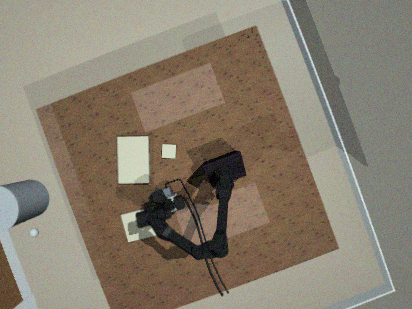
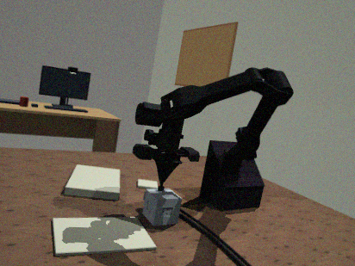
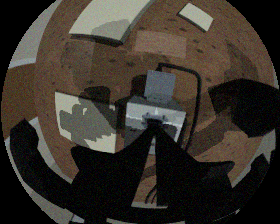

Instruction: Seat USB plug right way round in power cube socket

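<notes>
The USB plug lies 2 cm below my gripper tip. From my gripper tip the other things lie so: thin cream sheet: 19 cm ahead, 10 cm below, 8 cm to the left; then cream tile: 24 cm to the right, 10 cm below, 9 cm behind; then thick cream slab: 26 cm to the right, 11 cm ahead, 9 cm below.
</notes>
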